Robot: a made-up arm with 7 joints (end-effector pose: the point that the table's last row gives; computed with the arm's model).
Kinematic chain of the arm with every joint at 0, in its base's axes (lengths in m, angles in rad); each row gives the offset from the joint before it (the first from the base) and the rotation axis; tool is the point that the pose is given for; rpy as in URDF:
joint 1: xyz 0 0 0.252 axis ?
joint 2: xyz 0 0 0 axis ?
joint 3: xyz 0 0 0.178 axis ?
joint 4: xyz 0.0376 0 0 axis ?
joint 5: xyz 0.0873 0 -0.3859 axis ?
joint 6: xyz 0 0 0 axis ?
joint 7: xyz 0.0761 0 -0.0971 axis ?
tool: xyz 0 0 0 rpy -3.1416 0 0
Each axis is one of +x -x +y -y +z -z.
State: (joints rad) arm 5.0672 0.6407 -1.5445 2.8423 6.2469 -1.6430 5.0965
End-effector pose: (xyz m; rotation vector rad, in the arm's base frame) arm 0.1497 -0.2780 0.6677 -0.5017 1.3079 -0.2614
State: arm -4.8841 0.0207 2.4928 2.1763 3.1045 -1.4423 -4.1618
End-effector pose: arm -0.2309 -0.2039 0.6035 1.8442 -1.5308 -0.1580
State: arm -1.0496 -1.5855 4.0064 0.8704 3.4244 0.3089 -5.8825
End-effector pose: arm -0.2473 -0.2737 -0.0297 1.6625 -1.5877 0.2809
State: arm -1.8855 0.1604 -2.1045 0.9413 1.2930 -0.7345 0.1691
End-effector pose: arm -0.2047 0.3962 0.3391 -1.6768 -0.4065 -0.3917
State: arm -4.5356 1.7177 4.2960 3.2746 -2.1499 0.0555 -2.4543
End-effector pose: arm -0.1559 0.6171 0.0727 -0.8515 -1.6657 -1.0780
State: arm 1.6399 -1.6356 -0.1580 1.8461 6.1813 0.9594 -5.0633
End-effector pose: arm 0.1108 -0.3897 0.7290 -0.6577 0.0774 -0.2951
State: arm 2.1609 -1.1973 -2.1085 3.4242 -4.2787 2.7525 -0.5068
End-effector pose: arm 0.1119 -0.3556 0.5810 -0.6701 -1.7469 -1.2908
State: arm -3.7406 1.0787 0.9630 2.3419 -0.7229 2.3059 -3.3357
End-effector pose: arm -0.5319 0.1097 0.2429 2.7636 0.3572 1.1101
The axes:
joint 1: +z
joint 2: +y
joint 3: +z
joint 4: -y
joint 5: -z
joint 6: +y
joint 7: -z

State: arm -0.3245 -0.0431 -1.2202 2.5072 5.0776 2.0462 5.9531
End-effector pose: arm -0.1285 -0.2402 0.7842 1.1428 -1.9514 -0.5629
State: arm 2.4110 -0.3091 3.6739 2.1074 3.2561 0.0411 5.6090
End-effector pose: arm 0.5264 -0.1573 0.5552 -0.0788 1.2852 -0.5759
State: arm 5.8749 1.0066 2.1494 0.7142 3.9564 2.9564 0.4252
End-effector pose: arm 0.1011 0.3167 0.3915 1.5166 0.3016 0.9137
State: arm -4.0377 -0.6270 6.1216 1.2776 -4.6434 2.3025 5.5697
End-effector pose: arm -0.2053 0.1725 0.6408 0.6767 -1.7191 1.2924
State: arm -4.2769 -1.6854 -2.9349 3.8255 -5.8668 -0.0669 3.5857
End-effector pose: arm 0.1026 -0.4877 0.5738 0.9122 0.3195 -0.1919
